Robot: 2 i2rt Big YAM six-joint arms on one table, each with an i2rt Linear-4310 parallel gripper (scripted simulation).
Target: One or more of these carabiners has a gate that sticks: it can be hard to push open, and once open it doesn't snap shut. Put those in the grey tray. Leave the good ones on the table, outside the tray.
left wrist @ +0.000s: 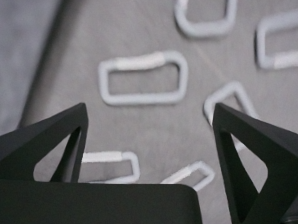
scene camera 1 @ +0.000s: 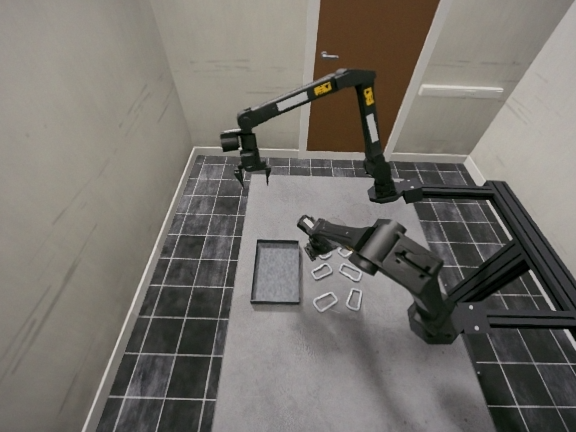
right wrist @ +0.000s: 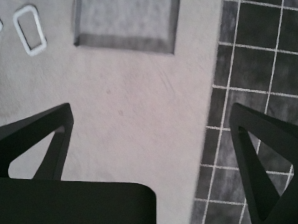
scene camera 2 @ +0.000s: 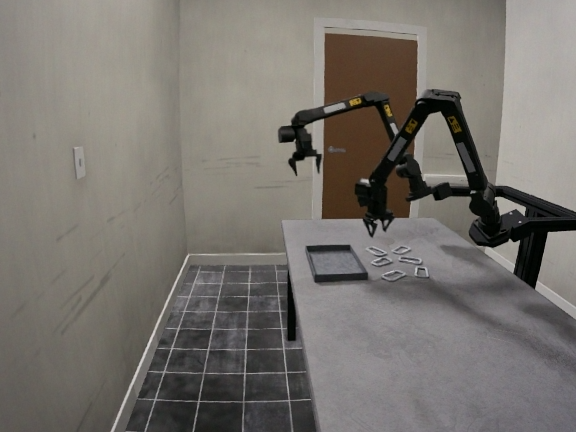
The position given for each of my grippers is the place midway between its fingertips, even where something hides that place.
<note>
I see my left gripper [left wrist: 150, 111], my right gripper [right wrist: 151, 111] and a grey tray [scene camera 1: 275, 280].
The grey tray is seen too in scene camera 2 [scene camera 2: 331, 263].
</note>
